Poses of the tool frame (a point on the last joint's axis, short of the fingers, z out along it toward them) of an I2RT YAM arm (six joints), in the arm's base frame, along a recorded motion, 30 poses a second.
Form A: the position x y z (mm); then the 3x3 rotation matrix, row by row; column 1 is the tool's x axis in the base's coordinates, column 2 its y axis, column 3 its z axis. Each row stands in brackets.
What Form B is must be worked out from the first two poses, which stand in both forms.
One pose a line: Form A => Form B
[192.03 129.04 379.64], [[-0.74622 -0.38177 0.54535], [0.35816 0.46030 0.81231], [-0.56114 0.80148 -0.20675]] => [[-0.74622 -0.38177 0.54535 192.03], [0.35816 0.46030 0.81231 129.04], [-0.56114 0.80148 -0.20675 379.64], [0 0 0 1]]
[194.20 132.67 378.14], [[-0.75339 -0.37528 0.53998], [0.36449 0.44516 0.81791], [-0.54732 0.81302 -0.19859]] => [[-0.75339 -0.37528 0.53998 194.20], [0.36449 0.44516 0.81791 132.67], [-0.54732 0.81302 -0.19859 378.14], [0 0 0 1]]
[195.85 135.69 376.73], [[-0.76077 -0.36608 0.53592], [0.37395 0.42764 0.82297], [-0.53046 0.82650 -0.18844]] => [[-0.76077 -0.36608 0.53592 195.85], [0.37395 0.42764 0.82297 135.69], [-0.53046 0.82650 -0.18844 376.73], [0 0 0 1]]
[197.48 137.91 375.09], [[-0.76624 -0.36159 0.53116], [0.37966 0.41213 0.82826], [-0.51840 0.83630 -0.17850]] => [[-0.76624 -0.36159 0.53116 197.48], [0.37966 0.41213 0.82826 137.91], [-0.51840 0.83630 -0.17850 375.09], [0 0 0 1]]
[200.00 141.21 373.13], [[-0.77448 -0.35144 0.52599], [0.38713 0.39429 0.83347], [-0.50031 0.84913 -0.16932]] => [[-0.77448 -0.35144 0.52599 200.00], [0.38713 0.39429 0.83347 141.21], [-0.50031 0.84913 -0.16932 373.13], [0 0 0 1]]
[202.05 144.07 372.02], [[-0.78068 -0.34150 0.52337], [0.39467 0.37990 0.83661], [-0.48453 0.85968 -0.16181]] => [[-0.78068 -0.34150 0.52337 202.05], [0.39467 0.37990 0.83661 144.07], [-0.48453 0.85968 -0.16181 372.02], [0 0 0 1]]
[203.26 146.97 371.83], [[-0.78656 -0.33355 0.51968], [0.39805 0.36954 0.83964], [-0.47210 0.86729 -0.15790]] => [[-0.78656 -0.33355 0.51968 203.26], [0.39805 0.36954 0.83964 146.97], [-0.47210 0.86729 -0.15790 371.83], [0 0 0 1]]
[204.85 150.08 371.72], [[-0.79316 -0.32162 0.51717], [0.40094 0.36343 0.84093], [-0.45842 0.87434 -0.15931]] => [[-0.79316 -0.32162 0.51717 204.85], [0.40094 0.36343 0.84093 150.08], [-0.45842 0.87434 -0.15931 371.72], [0 0 0 1]]
